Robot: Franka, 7 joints.
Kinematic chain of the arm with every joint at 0, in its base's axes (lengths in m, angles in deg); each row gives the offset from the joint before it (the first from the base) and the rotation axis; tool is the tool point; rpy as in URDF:
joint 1: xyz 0 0 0.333 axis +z
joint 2: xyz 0 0 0 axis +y
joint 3: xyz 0 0 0.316 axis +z
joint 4: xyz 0.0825 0 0 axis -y
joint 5: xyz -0.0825 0 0.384 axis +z
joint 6: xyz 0 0 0 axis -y
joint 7: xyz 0.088 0 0 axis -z
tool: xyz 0 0 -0.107 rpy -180 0 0
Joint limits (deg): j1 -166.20..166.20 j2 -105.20..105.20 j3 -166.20..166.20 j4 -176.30..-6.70 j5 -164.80..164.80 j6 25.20..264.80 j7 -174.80..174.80
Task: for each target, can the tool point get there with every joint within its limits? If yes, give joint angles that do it. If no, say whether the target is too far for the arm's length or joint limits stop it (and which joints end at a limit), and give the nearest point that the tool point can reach.
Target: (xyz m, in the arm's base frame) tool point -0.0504 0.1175 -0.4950
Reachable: no: joint limits stop it (at a limit: joint 2) | nearest point -0.0640 0.1493 -0.3468 | short by 0.152 m
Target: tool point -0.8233 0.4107 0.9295
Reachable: no: too far | nearest point -0.6441 0.3213 0.7997 | short by 0.239 m
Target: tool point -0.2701 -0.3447 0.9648
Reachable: yes | joints 99.86 -23.32 108.86 -30.49 135.66 204.37 -111.99
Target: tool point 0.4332 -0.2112 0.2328
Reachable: yes | joints 26.77 15.39 -51.64 -138.36 102.85 139.19 26.68
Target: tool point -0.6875 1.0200 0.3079
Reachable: no: too far | nearest point -0.4794 0.7112 0.3155 | short by 0.372 m
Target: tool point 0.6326 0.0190 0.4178
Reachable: yes | joints -68.60 53.75 81.94 -108.02 -115.13 152.75 101.48
